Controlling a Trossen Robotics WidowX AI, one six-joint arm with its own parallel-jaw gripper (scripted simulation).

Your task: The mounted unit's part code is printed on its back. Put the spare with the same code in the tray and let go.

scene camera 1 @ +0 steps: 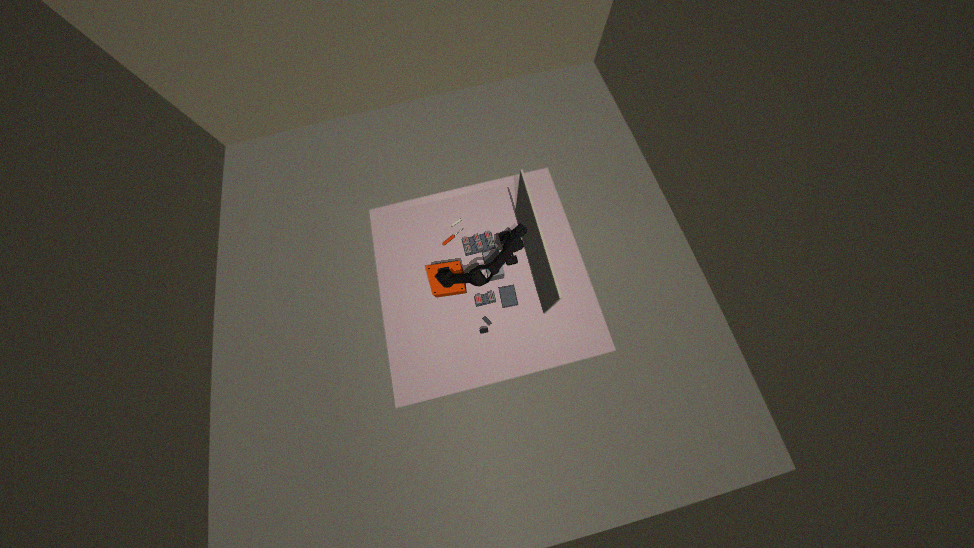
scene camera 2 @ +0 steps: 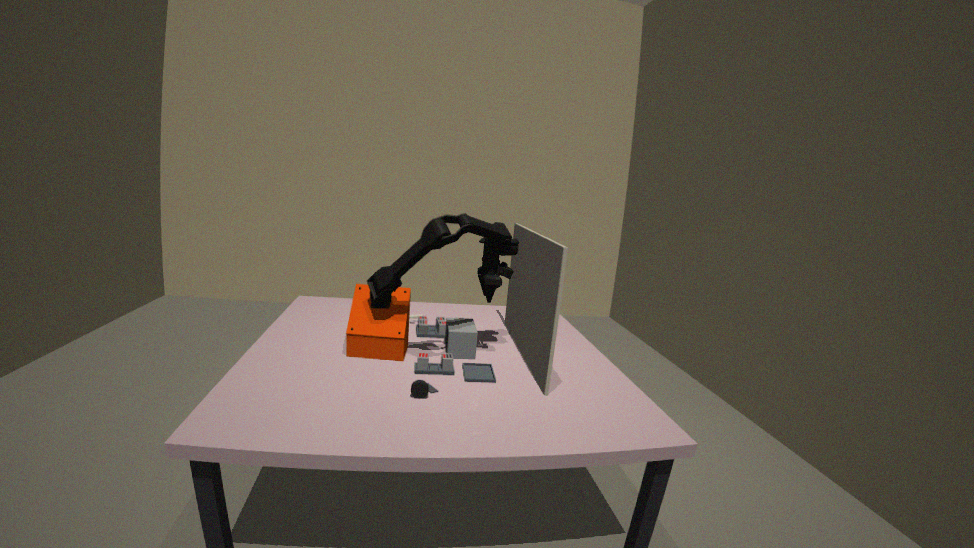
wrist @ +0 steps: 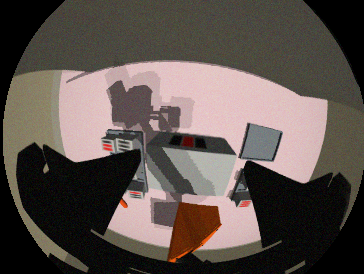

One and the same spot on a tall grey panel: (scene camera 1: 542,269) is (scene camera 2: 540,287).
